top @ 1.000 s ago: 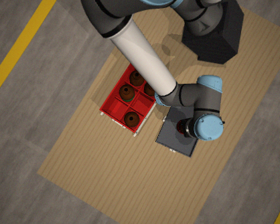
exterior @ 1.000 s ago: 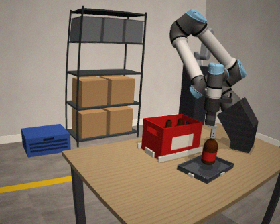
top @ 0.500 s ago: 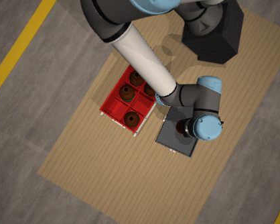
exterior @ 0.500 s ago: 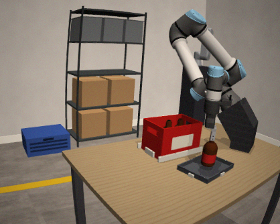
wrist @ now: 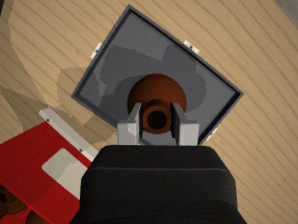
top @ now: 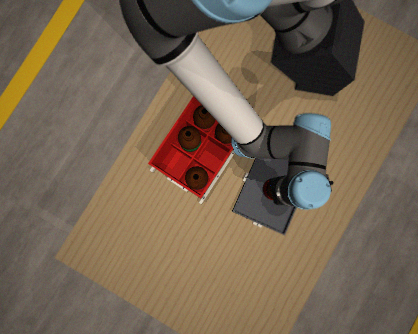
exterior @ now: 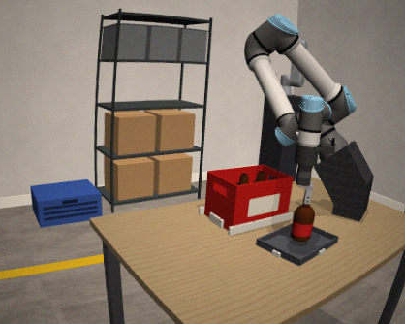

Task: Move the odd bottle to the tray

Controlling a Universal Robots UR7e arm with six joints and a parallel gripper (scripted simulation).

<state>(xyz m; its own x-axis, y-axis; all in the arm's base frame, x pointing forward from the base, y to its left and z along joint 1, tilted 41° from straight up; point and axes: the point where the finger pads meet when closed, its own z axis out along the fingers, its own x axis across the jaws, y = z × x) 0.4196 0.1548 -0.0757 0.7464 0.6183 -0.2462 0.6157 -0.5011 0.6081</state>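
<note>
Now: the dark grey tray 160 mm below my hand. Round my hand: red crate (10 mm behind, 280 mm to the right, 90 mm below).
</note>
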